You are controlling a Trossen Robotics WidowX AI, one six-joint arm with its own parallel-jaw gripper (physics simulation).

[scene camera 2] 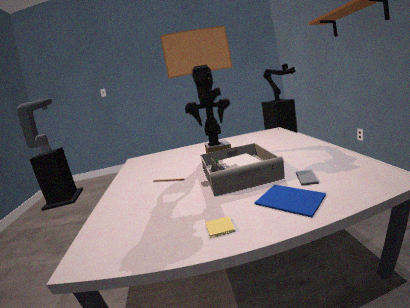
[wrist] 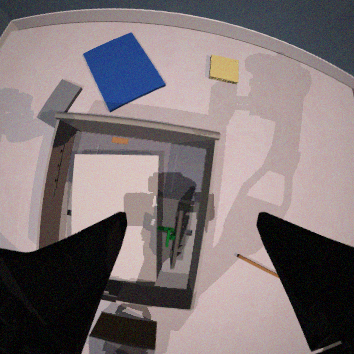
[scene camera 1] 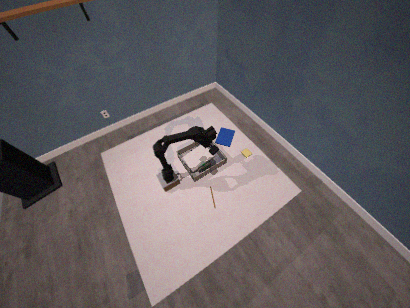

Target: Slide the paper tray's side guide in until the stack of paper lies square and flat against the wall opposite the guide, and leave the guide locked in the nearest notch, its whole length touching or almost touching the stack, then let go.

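Observation:
The grey paper tray stands on the table. The white paper stack lies flat inside it, with a narrow strip of tray floor between its left edge and the left wall in the wrist view. The dark side guide, with a green latch, stands to the right of the stack, a gap between them. Whether it is locked in a notch cannot be told. My gripper is open and empty above the tray, its fingers apart on either side of the guide in the wrist view.
A blue book and a grey block lie near the tray's far side in the wrist view. A yellow pad and a pencil lie on the table.

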